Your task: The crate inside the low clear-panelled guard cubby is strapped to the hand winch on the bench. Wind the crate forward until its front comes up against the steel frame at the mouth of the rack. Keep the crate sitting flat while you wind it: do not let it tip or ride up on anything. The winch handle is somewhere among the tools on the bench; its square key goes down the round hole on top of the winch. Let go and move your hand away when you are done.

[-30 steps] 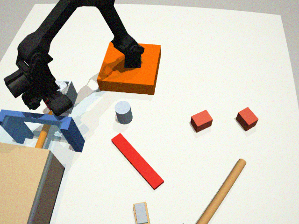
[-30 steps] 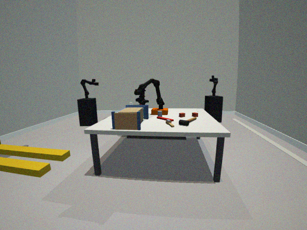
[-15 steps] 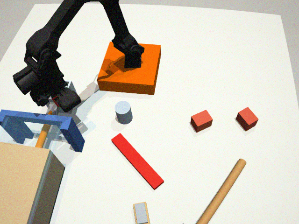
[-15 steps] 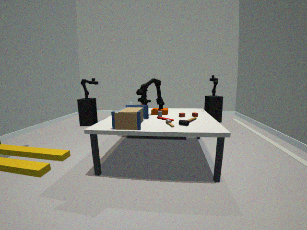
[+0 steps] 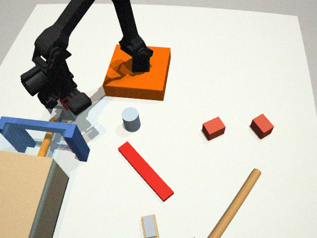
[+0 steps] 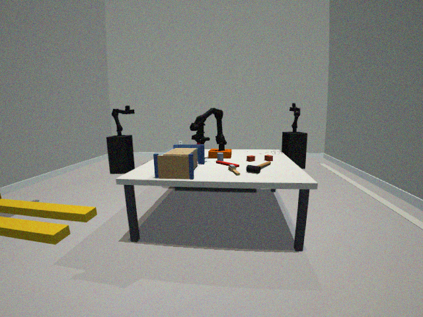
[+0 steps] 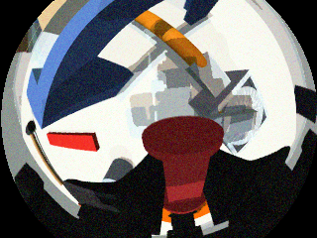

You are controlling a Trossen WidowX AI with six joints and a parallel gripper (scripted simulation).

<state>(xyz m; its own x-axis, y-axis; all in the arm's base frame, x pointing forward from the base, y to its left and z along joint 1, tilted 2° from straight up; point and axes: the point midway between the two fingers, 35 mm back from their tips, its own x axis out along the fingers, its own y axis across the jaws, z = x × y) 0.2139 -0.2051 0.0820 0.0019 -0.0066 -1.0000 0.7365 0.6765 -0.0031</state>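
Now: gripper tip 3 cm to the left of the winch handle, 3 cm past it and 1 cm above it. Round my gripper tip: red knob: 2 cm above; flat red bar: 22 cm to the left, 18 cm ahead, 11 cm below; grey winch: 9 cm behind, 8 cm to the right, 8 cm below.
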